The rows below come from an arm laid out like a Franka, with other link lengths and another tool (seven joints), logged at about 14 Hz.
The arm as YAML. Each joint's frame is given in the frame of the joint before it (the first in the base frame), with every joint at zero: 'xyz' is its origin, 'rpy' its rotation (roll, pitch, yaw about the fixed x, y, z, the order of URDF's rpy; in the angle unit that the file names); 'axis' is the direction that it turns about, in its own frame. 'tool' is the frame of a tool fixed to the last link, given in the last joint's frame.
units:
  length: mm
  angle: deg
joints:
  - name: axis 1
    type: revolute
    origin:
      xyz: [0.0, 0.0, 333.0]
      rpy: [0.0, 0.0, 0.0]
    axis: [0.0, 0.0, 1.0]
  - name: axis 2
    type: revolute
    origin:
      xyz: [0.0, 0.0, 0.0]
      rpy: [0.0, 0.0, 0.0]
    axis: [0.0, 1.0, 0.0]
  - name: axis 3
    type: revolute
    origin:
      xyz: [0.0, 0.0, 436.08]
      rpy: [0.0, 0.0, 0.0]
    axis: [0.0, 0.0, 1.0]
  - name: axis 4
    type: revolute
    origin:
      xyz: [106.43, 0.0, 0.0]
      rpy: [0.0, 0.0, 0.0]
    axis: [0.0, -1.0, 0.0]
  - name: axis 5
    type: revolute
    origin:
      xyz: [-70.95, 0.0, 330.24]
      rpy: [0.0, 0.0, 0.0]
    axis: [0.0, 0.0, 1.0]
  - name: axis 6
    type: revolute
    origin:
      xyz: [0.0, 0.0, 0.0]
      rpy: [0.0, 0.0, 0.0]
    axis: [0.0, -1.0, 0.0]
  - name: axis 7
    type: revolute
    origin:
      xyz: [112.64, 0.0, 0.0]
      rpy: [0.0, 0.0, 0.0]
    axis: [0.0, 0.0, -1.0]
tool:
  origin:
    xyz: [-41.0, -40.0, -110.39]
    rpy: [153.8, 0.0, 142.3]
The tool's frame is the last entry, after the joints.
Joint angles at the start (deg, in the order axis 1, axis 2, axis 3, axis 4, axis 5, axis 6, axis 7):
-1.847 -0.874 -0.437 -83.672 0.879 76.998 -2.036
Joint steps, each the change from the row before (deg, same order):
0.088 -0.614 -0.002 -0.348 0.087 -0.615 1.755
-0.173 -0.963 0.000 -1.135 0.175 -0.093 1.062
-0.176 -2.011 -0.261 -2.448 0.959 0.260 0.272
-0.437 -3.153 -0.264 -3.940 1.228 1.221 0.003
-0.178 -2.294 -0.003 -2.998 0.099 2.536 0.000
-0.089 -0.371 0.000 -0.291 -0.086 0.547 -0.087
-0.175 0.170 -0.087 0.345 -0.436 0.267 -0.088
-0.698 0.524 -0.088 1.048 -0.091 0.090 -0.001
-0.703 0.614 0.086 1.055 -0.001 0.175 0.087
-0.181 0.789 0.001 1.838 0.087 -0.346 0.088
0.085 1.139 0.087 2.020 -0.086 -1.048 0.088
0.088 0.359 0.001 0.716 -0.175 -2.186 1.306
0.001 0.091 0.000 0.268 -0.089 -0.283 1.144
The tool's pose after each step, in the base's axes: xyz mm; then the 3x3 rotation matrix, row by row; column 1 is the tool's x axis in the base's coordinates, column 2 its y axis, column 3 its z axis. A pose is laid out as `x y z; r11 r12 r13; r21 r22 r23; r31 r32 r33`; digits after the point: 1 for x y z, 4 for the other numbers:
471.2 -56.3 766.9; -0.7672 0.6145 0.1838; 0.6343 0.6843 0.3598; 0.0953 0.3926 -0.9148
462.7 -56.3 767.1; -0.7532 0.6307 0.1868; 0.6501 0.6707 0.3571; 0.0999 0.3904 -0.9152
447.3 -57.1 766.7; -0.7462 0.6385 0.1883; 0.6561 0.6575 0.3705; 0.1128 0.4000 -0.9095
424.7 -59.0 765.3; -0.7401 0.6419 0.2004; 0.6615 0.6414 0.3885; 0.1209 0.4201 -0.8994
411.6 -59.7 764.8; -0.7399 0.6317 0.2312; 0.6656 0.6376 0.3879; 0.0976 0.4409 -0.8922
409.7 -60.6 766.1; -0.7404 0.6274 0.2412; 0.6663 0.6380 0.3860; 0.0883 0.4465 -0.8904
411.3 -63.7 767.8; -0.7383 0.6267 0.2492; 0.6699 0.6389 0.3781; 0.0777 0.4461 -0.8916
414.7 -69.9 771.2; -0.7297 0.6308 0.2639; 0.6804 0.6312 0.3725; 0.0684 0.4513 -0.8897
419.1 -74.6 774.0; -0.7218 0.6339 0.2779; 0.6895 0.6239 0.3678; 0.0597 0.4571 -0.8874
424.3 -76.2 780.1; -0.7195 0.6309 0.2903; 0.6926 0.6212 0.3666; 0.0509 0.4648 -0.8839
431.3 -75.4 783.9; -0.7208 0.6310 0.2868; 0.6912 0.6234 0.3655; 0.0518 0.4617 -0.8855
429.0 -73.8 783.6; -0.7049 0.6582 0.2643; 0.7054 0.6112 0.3589; 0.0747 0.4395 -0.8952
428.4 -73.0 784.5; -0.6905 0.6716 0.2687; 0.7195 0.5991 0.3514; 0.0750 0.4359 -0.8968

